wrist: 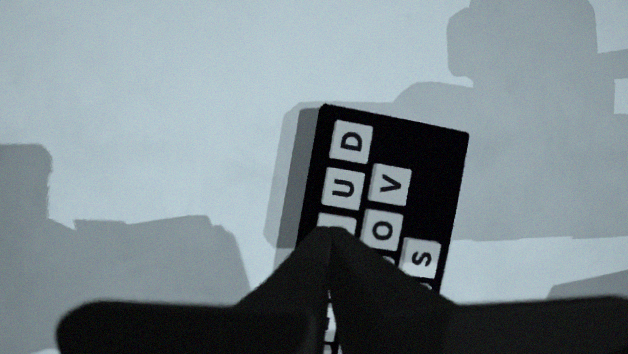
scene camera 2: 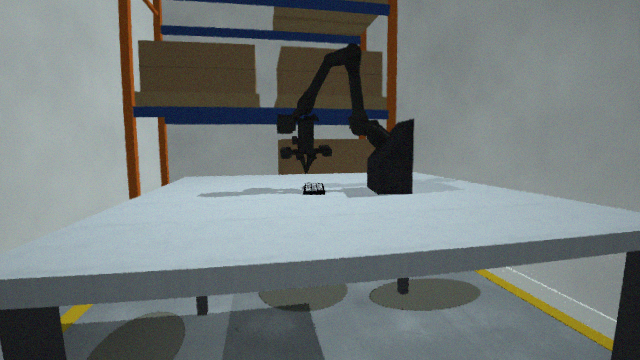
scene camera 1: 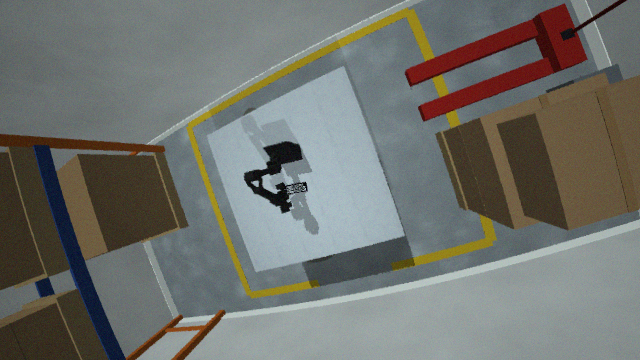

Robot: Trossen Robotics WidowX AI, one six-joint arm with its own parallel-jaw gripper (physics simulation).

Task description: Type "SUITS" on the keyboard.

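Places are measured from the arm's base along level axes (x up, y back, z right), in millimetres.
Pixels of known places: gripper, fingertip midpoint: [wrist: 327, 239] [scene camera 2: 306, 173]; arm's base at its link origin: [scene camera 2: 384, 141] [scene camera 1: 275, 155].
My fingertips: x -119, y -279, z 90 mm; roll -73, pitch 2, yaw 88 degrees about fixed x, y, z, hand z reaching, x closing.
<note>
For each thing: its top centre in the pictures, then the offset to it from my fingertips. Level surfaces: height alone.
- black keyboard at its top centre: [wrist: 358, 349] [scene camera 2: 313, 185] [scene camera 1: 293, 188] dx -40, dy +19, dz -61 mm
- D key at its top centre: [wrist: 351, 142] dx -40, dy +15, dz +33 mm
- U key at its top centre: [wrist: 343, 188] dx -40, dy +12, dz +13 mm
- V key at its top centre: [wrist: 391, 185] dx -40, dy +33, dz +14 mm
- O key at its top centre: [wrist: 382, 230] dx -40, dy +29, dz -6 mm
- S key at its top centre: [wrist: 421, 259] dx -40, dy +47, dz -20 mm
- white table at its surface level: dx -56 mm
The black keyboard [scene camera 1: 297, 188] [scene camera 2: 314, 189] [wrist: 435, 170] lies flat on the table, with white letter keys. In the wrist view the D key [wrist: 351, 142], U key [wrist: 343, 188], V key [wrist: 390, 184], O key [wrist: 382, 230] and S key [wrist: 421, 258] are readable. My gripper [scene camera 2: 306, 171] [wrist: 327, 239] is shut and empty, pointing down, with its tips a little above the keyboard. In the wrist view the tips overlap the key next to U, whose letter is hidden. The fingers cover much of the lower keyboard, and the I and T keys cannot be read.
The arm's black base [scene camera 1: 284, 152] [scene camera 2: 392, 162] stands on the white table [scene camera 1: 345, 200] [scene camera 2: 320, 230] beside the keyboard. Shadows of the arm fall across the table. A rack [scene camera 2: 128, 100] with boxes stands behind it; a red pallet jack [scene camera 1: 562, 37] stands on the floor.
</note>
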